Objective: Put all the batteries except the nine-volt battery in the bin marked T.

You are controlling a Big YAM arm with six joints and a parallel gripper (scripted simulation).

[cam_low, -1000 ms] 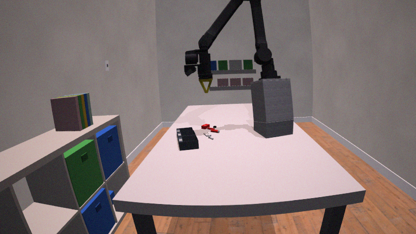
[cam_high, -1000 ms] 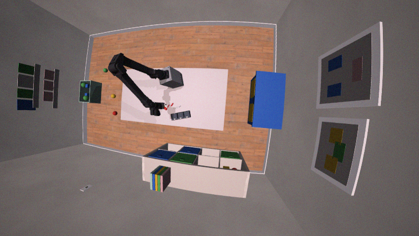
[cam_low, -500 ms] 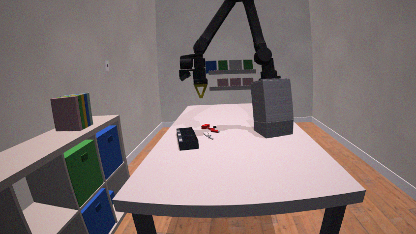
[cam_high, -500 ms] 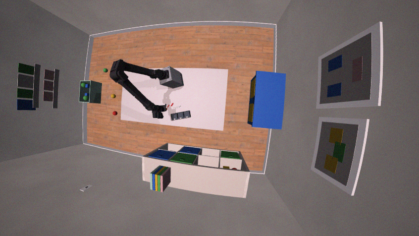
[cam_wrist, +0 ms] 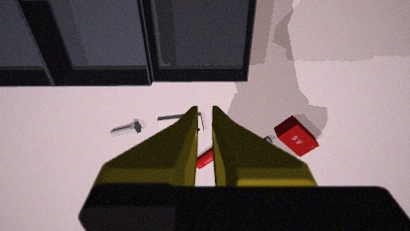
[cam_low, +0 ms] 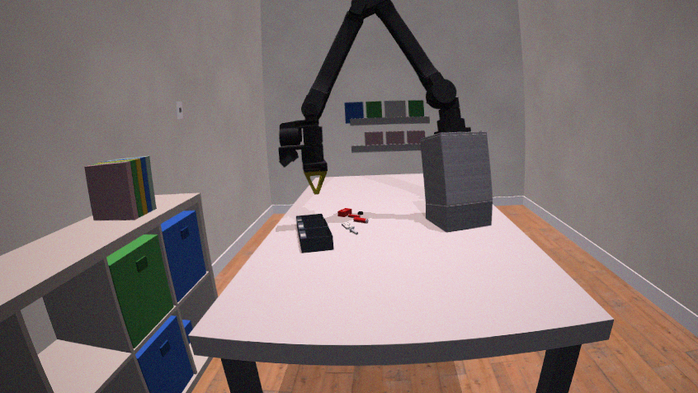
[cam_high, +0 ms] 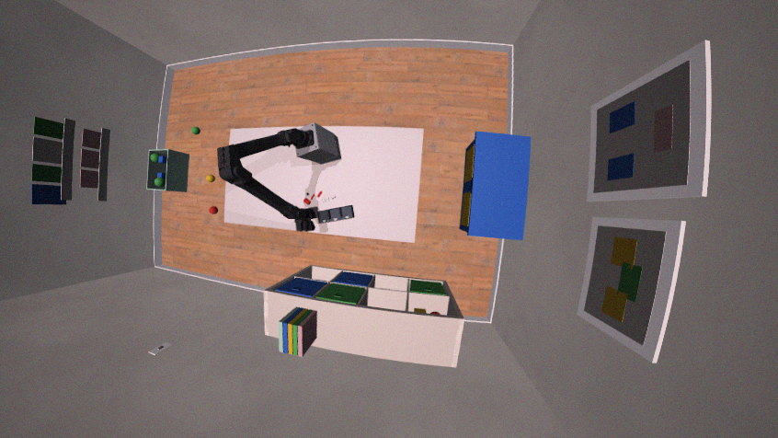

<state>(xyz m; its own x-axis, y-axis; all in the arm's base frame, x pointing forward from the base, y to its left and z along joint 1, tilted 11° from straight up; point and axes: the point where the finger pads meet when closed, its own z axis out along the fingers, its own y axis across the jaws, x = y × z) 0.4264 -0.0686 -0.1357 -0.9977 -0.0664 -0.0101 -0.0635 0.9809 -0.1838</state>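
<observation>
The three-compartment bin is 9 cm to the left of my hand, 9 cm below it and 2 cm ahead of it. The rest, counted from my hand: red nine-volt battery: 12 cm to the right, 10 cm below, 10 cm behind; then grey bolt: 11 cm below, 10 cm behind, 8 cm to the left; then white domino: 11 cm below, 9 cm behind, 2 cm to the left.
</observation>
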